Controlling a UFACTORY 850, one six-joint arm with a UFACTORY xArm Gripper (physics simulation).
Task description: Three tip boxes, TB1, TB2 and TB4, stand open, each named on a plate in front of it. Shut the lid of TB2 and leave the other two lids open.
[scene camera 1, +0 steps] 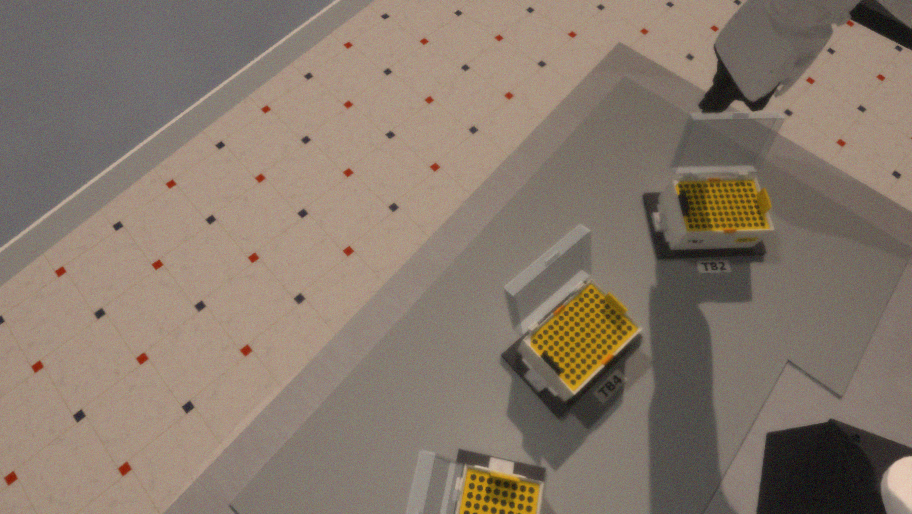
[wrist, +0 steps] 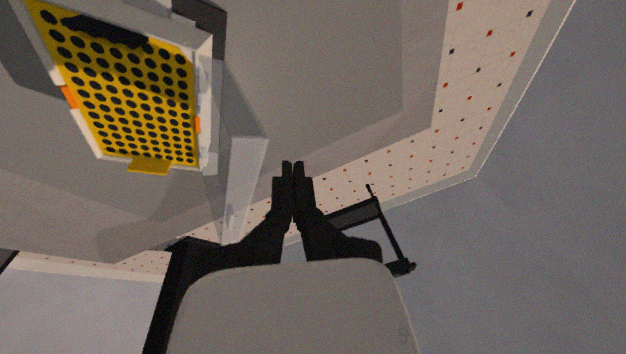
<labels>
my gripper: scene camera 1; wrist
same spot on my gripper: (scene camera 1: pixel 724 91) = (wrist: pixel 282 220)
</labels>
